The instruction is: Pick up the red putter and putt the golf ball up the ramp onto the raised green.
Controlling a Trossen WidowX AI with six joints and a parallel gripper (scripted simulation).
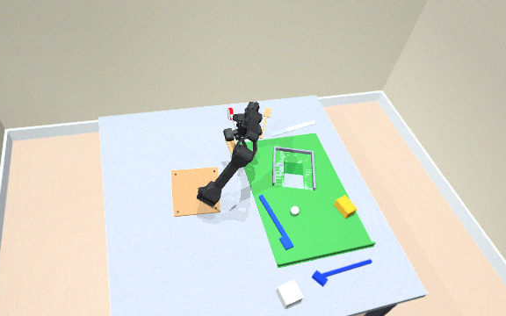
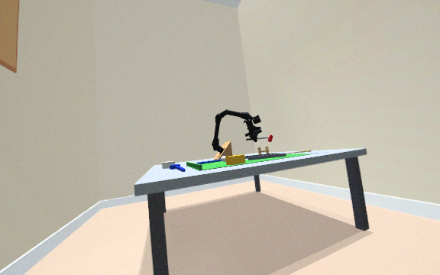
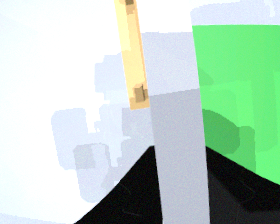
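Right now my gripper tip is 50 mm to the right of the red putter, 30 mm below it and 10 mm past it. The rest, counted from my gripper tip: wooden stand: 90 mm below, 70 mm to the left, 10 mm behind; then tan putter: 240 mm to the left, 220 mm ahead, 120 mm below; then green mat: 270 mm to the right, 260 mm ahead, 130 mm below.
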